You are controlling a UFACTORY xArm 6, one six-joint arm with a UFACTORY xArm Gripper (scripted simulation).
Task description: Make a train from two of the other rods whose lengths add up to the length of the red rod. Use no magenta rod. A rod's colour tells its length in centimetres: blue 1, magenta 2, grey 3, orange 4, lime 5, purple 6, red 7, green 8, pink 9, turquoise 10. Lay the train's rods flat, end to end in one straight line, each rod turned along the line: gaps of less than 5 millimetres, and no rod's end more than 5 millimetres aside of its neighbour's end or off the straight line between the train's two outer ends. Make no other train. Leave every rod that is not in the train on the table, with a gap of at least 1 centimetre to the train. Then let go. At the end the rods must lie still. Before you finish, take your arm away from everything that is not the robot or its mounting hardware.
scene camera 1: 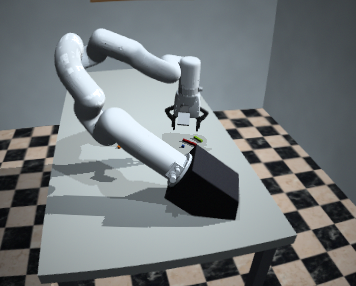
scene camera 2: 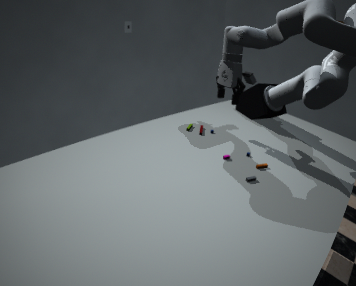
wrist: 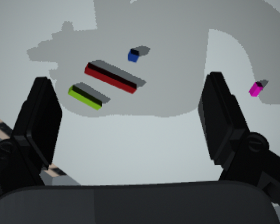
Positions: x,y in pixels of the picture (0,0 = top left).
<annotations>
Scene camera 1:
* gripper: 185,129
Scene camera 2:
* gripper: 227,101
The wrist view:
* gripper: 129,91
</annotations>
